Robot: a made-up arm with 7 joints.
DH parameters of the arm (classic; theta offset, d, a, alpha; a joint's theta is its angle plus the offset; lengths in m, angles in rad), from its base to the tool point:
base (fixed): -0.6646 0 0.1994 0
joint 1: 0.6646 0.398 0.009 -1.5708
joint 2: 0 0.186 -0.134 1.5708
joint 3: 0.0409 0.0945 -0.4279 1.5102
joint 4: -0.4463 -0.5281 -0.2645 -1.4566
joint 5: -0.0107 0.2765 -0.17 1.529
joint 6: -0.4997 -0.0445 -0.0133 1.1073
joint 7: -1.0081 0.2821 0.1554 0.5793
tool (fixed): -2.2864 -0.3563 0 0
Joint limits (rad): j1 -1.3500..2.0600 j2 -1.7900..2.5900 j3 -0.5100..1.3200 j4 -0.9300..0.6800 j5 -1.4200..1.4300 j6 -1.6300..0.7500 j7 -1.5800..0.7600
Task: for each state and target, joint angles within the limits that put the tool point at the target. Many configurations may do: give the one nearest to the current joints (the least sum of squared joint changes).
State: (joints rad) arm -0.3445 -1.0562 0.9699 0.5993 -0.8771 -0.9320 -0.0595
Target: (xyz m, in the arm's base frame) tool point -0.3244 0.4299 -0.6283
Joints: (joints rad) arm -0.4204 -1.0646 0.6310 0.5746 -0.7767 -1.2425 -0.2670
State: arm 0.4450 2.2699 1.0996 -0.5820 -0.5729 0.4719 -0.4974
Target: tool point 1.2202 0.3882 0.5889
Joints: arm 0.2204 2.5900 0.8948 -0.4548 -0.1432 0.2741 -1.1120
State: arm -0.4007 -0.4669 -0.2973 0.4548 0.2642 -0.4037 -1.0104
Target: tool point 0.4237 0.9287 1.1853
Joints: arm -0.7540 0.4229 -0.1572 -0.2019 0.4710 -0.3953 -1.0118
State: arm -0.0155 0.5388 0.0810 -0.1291 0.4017 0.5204 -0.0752
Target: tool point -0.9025 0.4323 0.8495
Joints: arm 0.2259 0.1270 0.0809 0.2775 0.5564 0.4663 -0.6306
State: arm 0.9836 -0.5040 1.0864 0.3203 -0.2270 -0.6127 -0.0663
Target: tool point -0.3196 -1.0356 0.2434
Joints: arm 0.9297 -0.3305 1.0482 0.2651 -0.2292 -0.5942 -0.0685
